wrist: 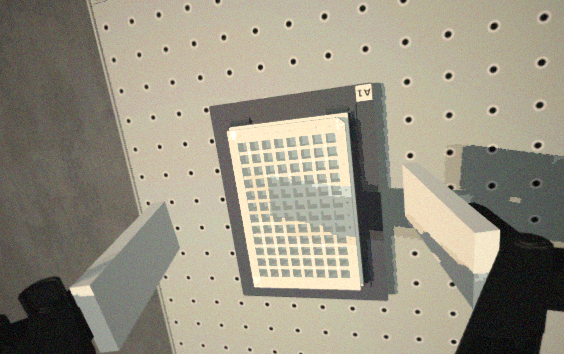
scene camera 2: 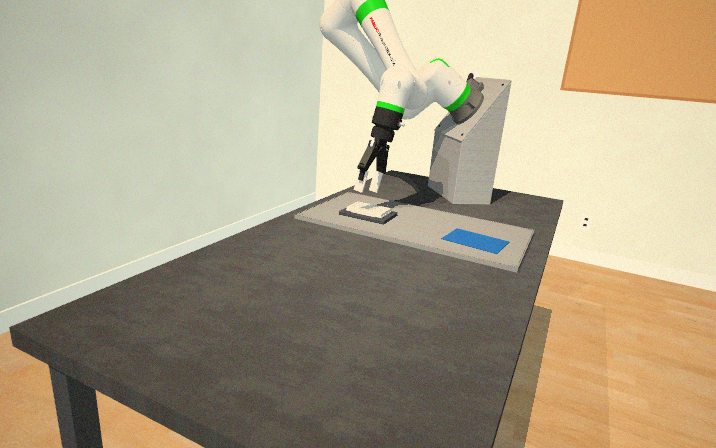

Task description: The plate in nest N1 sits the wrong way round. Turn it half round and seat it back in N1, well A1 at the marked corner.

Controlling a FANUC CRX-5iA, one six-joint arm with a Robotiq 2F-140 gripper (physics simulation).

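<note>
Dark nest (wrist: 364,151). Well plate (wrist: 295,182). My gripper (wrist: 284,208) and (scene camera 2: 366,191).
</note>
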